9 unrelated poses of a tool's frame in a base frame.
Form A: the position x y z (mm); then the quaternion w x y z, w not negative.
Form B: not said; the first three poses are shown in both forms.
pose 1, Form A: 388 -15 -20 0.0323 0.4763 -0.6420 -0.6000
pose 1, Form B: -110.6 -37.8 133.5 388 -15 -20
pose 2, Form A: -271 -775 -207 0.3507 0.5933 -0.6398 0.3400
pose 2, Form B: 121.6 -2.6 92.9 -271 -775 -207
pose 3, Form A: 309 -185 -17 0.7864 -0.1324 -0.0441 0.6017
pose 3, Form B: -9.2 -13.2 73.8 309 -185 -17
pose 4, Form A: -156 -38 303 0.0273 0.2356 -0.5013 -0.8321
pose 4, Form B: -64.8 -24.8 167.9 -156 -38 303
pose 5, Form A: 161 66 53 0.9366 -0.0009 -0.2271 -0.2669
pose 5, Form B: -7.8 -25.1 -33.6 161 66 53
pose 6, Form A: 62 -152 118 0.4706 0.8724 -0.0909 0.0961
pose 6, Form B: 122.7 4.7 14.5 62 -152 118
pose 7, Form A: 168 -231 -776 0.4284 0.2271 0.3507 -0.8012
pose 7, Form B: 49.3 -3.6 -122.1 168 -231 -776
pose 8, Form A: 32 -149 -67 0.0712 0.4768 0.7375 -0.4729
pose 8, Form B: 125.3 -20.2 -124.8 32 -149 -67
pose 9, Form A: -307 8 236 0.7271 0.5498 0.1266 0.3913
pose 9, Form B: 62.6 37.9 33.0 -307 8 236
